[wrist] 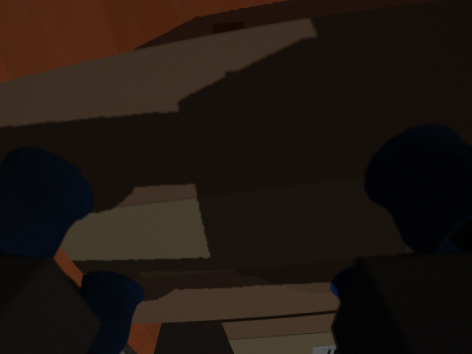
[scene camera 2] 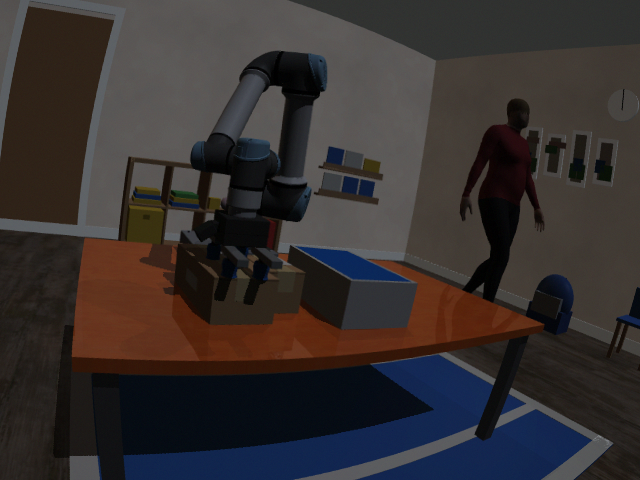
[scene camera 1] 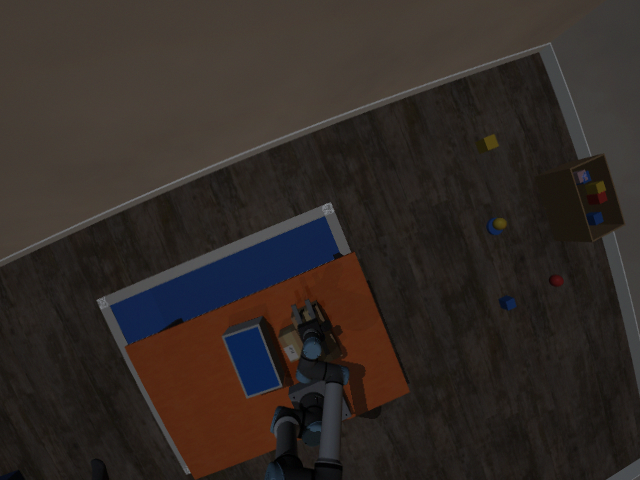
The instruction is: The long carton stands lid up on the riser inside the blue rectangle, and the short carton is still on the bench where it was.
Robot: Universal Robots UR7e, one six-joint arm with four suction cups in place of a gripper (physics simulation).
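Places are measured from the arm's base along level axes (x ahead, y left, z up), in millimetres.
Pixels of known places: hand, tool point: [wrist: 231,239] [scene camera 2: 234,268]; arm's base, link origin: [scene camera 1: 312,404].
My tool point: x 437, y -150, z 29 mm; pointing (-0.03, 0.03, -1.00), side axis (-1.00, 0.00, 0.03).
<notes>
For each thing: its middle in the pictures, then the offset to it from my tool point. Level surfaces: height alone.
- long brown carton, body centre: [wrist: 339,161] [scene camera 2: 219,280] [scene camera 1: 316,333] dx -68, dy -11, dz -49 mm
- orange bench, surface height: dz -102 mm
- short carton, body centre: [wrist: 312,282] [scene camera 2: 269,283] [scene camera 1: 293,341] dx -68, dy +120, dz -49 mm
- grey riser, body centre: [scene camera 2: 345,284] [scene camera 1: 254,356] dx -63, dy +340, dz -42 mm
- blue rectangle, body centre: [scene camera 2: 349,262] [scene camera 1: 252,362] dx -63, dy +340, dz +18 mm
The long brown carton [scene camera 2: 227,307] [scene camera 1: 329,331] [wrist: 152,87] stands lid up on the orange bench [scene camera 2: 154,341] [scene camera 1: 196,413]. My suction gripper [scene camera 2: 243,267] [scene camera 1: 310,323] [wrist: 236,228] sits down on its lid with the four blue cups against the flaps. The carton's base rests on the bench. The short carton [scene camera 2: 290,289] [scene camera 1: 289,341] [wrist: 282,338] stands right beside it, on the riser's side. The grey riser [scene camera 2: 371,312] [scene camera 1: 270,335] with the blue rectangle [scene camera 2: 351,263] [scene camera 1: 251,360] on top stands next to both and bears nothing.
A person [scene camera 2: 498,196] walks at the far right of the room. A shelf unit [scene camera 2: 128,196] stands behind the bench. A blue rug [scene camera 1: 222,278] lies under the bench. Small toys [scene camera 1: 496,225] lie on the floor.
</notes>
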